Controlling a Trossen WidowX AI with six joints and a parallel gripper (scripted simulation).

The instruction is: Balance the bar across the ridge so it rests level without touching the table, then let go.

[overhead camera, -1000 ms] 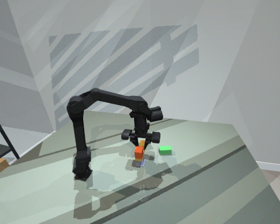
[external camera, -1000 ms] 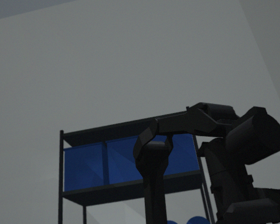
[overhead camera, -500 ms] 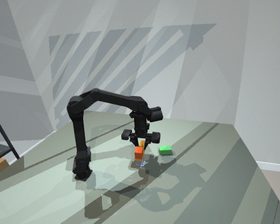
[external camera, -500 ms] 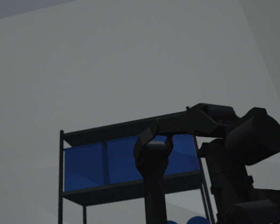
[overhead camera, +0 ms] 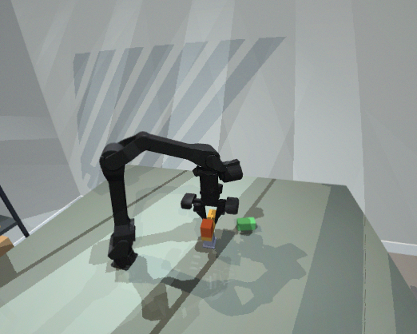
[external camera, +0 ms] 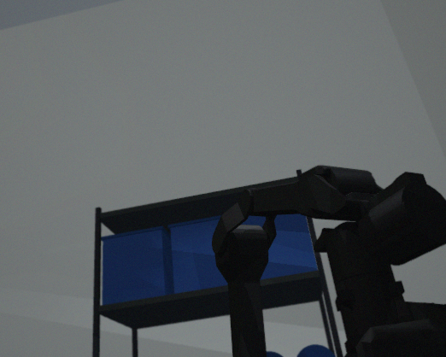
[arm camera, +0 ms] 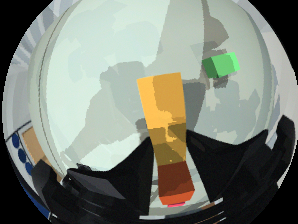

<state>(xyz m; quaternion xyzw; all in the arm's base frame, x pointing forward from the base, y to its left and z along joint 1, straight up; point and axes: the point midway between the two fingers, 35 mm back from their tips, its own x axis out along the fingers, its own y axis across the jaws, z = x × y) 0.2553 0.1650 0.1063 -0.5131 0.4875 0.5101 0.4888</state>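
Right now my gripper tip is 30 mm to the left of the bar and 10 mm below it. Also, from my gripper tip: green block: 120 mm ahead, 80 mm to the left, 60 mm below.
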